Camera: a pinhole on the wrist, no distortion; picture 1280 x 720 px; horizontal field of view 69.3 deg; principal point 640.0 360.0 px. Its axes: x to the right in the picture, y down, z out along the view. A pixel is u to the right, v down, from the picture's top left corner.
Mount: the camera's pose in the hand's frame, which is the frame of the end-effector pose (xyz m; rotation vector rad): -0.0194 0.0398 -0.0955 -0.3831 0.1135 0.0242
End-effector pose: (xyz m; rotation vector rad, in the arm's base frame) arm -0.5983 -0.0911 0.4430 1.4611 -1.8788 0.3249
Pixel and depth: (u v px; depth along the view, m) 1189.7 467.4 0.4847
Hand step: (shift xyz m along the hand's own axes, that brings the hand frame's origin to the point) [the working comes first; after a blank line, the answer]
In the camera's frame: 0.2877 0.0562 0.4847

0.3152 0.2740 0.2970
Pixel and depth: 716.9 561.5 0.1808
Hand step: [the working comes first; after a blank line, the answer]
In the camera's frame: 0.0150 0.0393 0.1808

0.0129 0.1440 0.0547
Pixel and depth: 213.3 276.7 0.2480
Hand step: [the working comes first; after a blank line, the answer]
In the camera's frame: -0.1143 -0.0223 0.2480

-0.1056 0.1117 0.1544
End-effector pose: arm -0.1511 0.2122 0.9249 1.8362 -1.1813 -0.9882
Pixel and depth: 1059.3 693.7 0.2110
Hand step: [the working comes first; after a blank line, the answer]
In the camera's frame: 0.0955 0.0760 0.2110

0.0944 0.1895 0.0596
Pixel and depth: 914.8 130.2 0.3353
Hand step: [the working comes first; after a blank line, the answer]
In the camera's frame: 0.0995 -0.0832 0.3353

0.1187 0.0884 0.2329
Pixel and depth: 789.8 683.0 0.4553
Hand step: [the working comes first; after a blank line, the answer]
In the camera's frame: 0.0737 0.1588 0.4553

0.0948 0.3576 0.2564
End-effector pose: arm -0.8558 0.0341 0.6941 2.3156 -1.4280 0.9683
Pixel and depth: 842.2 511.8 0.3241
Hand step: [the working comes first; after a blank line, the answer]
In the camera's frame: 0.0708 0.0531 0.3241

0.0828 0.2105 0.1752
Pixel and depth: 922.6 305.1 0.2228
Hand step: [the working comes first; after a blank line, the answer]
In the camera's frame: 0.0680 -0.0132 0.2228

0.0723 0.1111 0.1068
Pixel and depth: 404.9 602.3 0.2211
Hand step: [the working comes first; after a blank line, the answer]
In the camera's frame: -0.0561 0.0579 0.2211

-0.0543 0.1761 0.0931
